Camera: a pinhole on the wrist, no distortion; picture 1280 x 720 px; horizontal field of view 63.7 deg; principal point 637.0 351.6 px. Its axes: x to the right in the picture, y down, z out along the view. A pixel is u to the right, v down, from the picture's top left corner.
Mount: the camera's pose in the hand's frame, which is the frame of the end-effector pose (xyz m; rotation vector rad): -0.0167 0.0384 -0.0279 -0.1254 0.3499 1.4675
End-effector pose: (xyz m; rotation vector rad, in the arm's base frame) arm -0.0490 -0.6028 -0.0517 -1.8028 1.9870 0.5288
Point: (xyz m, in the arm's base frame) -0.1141 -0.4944 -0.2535
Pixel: 467.2 345.9
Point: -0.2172 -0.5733 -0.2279
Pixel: 967.0 78.6
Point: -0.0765 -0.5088 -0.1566
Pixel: 277.8 519.8
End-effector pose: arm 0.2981 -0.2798 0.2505 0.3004 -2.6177 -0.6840
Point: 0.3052 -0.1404 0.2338
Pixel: outside the picture
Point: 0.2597 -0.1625 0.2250
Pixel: 767.2 467.9
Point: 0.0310 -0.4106 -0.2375
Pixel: outside the picture
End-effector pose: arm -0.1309 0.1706 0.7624 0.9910 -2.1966 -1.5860
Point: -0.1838 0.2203 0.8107
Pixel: 757.2 341.9
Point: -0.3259 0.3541 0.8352
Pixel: 833.3 423.6
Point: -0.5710 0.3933 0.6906
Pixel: 564.7 77.5
